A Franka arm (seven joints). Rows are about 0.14 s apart.
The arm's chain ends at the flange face. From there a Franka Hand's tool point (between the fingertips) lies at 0.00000 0.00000 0.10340 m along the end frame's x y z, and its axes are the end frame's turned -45 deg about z.
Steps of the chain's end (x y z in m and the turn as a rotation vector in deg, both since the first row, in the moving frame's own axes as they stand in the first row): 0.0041 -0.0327 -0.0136 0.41 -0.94 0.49; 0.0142 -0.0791 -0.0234 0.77 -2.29 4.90; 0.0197 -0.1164 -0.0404 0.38 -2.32 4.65; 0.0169 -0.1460 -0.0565 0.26 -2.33 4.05; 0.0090 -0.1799 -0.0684 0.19 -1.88 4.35
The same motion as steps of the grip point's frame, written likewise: 0.0254 -0.0219 -0.0136 0.95 -0.37 0.49; 0.0642 -0.0499 -0.0235 2.16 -1.07 4.90; 0.0939 -0.0719 -0.0405 1.91 -1.37 4.65; 0.1127 -0.0947 -0.0566 1.83 -1.46 4.05; 0.1315 -0.1236 -0.0685 1.46 -1.20 4.35
